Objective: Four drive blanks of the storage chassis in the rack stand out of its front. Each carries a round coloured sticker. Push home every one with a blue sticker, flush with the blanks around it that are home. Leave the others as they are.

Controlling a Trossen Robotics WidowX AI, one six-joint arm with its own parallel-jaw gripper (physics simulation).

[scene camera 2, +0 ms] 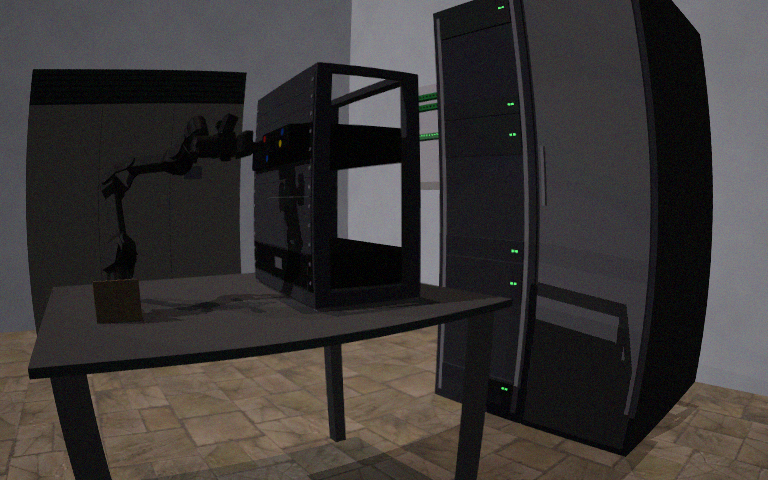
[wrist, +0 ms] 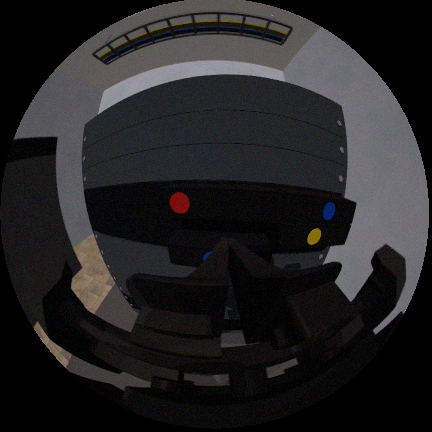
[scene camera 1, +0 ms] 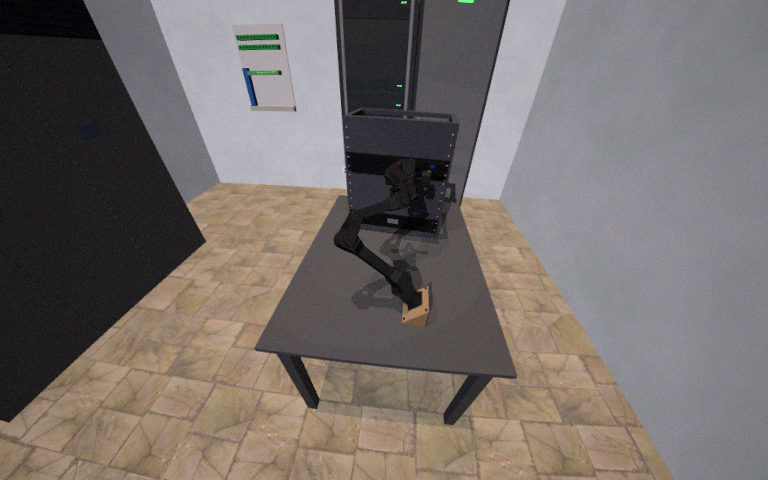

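The black storage chassis [scene camera 1: 365, 163] [scene camera 2: 299, 138] [wrist: 125, 212] spans the rack. In the wrist view, a blank with a blue sticker [wrist: 206, 257] [scene camera 2: 267, 158] stands out at lower middle, its sticker partly hidden by a finger. The red sticker [wrist: 179, 202] [scene camera 2: 264, 138] [scene camera 1: 398, 163] is above and left of it. The other blue sticker [wrist: 329, 211] [scene camera 2: 282, 131] [scene camera 1: 432, 166] is at right, with the yellow sticker [wrist: 314, 236] [scene camera 2: 279, 143] [scene camera 1: 428, 171] below it. My gripper [wrist: 226, 242] [scene camera 2: 253, 144] is shut and empty, its tips close to the lower blue-sticker blank; contact cannot be told.
The rack [scene camera 1: 400, 135] [scene camera 2: 322, 186] [wrist: 215, 125] stands on the far end of the table [scene camera 1: 334, 316] [scene camera 2: 198, 333]. Grey panels lie above and below the chassis. A tall cabinet [scene camera 1: 455, 73] [scene camera 2: 583, 141] stands behind the rack. The arm's wooden base block [scene camera 1: 416, 318] [scene camera 2: 117, 302] is on the table.
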